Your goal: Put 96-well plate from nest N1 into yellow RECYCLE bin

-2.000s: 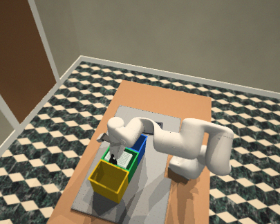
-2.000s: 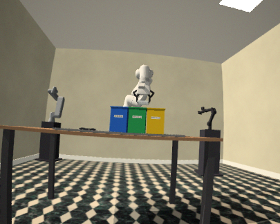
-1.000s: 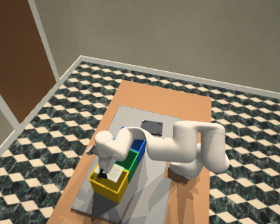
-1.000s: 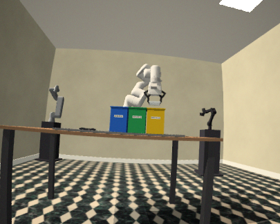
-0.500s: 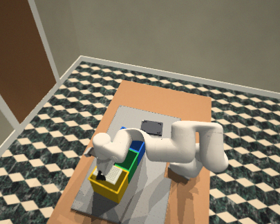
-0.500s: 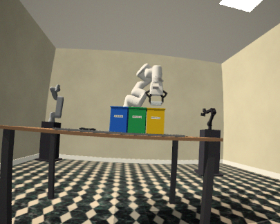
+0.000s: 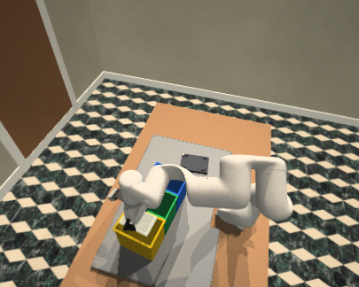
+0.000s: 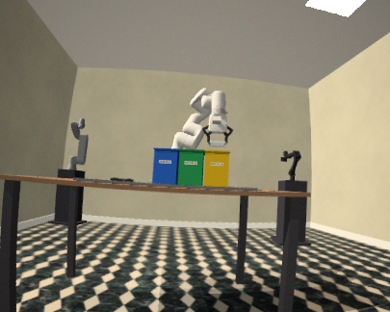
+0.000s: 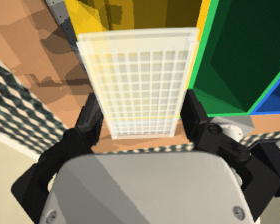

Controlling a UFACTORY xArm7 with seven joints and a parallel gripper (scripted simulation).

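Right now my hand is 150 mm above the yellow bin. Also, from my hand: blue bin: 260 mm to the right, 150 mm below; white 96-well plate: 10 mm below; green bin: 130 mm to the right, 150 mm below.
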